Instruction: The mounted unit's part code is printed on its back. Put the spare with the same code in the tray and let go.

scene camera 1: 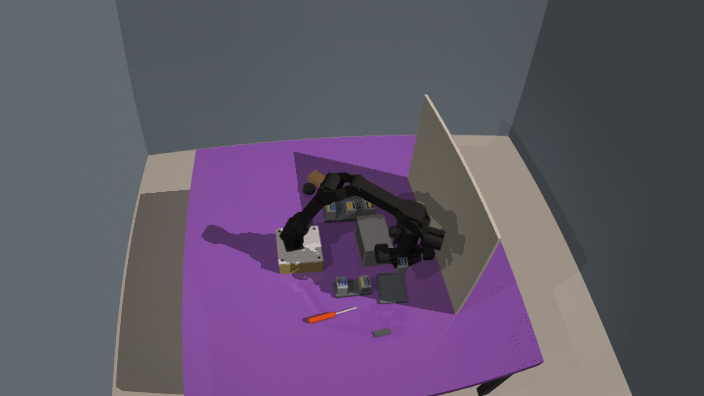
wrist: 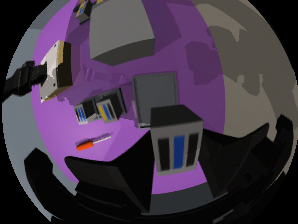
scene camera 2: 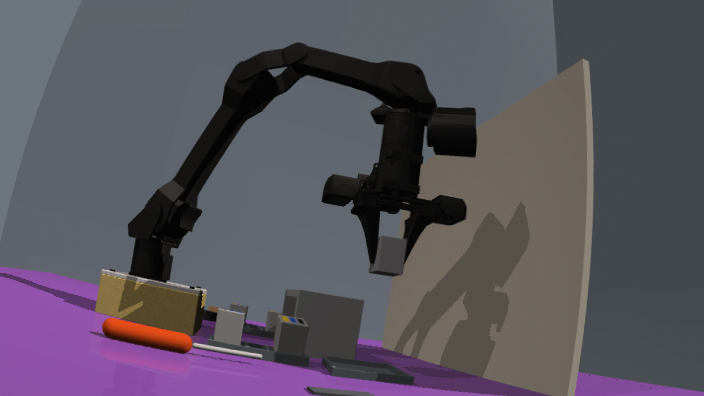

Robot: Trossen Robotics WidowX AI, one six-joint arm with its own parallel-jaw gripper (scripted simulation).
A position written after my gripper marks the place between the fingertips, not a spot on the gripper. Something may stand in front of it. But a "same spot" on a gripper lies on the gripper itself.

Labels:
my gripper: scene camera 1; wrist 170,131; scene camera 2
same spot on my gripper: (scene camera 1: 411,260) = (scene camera 2: 411,224)

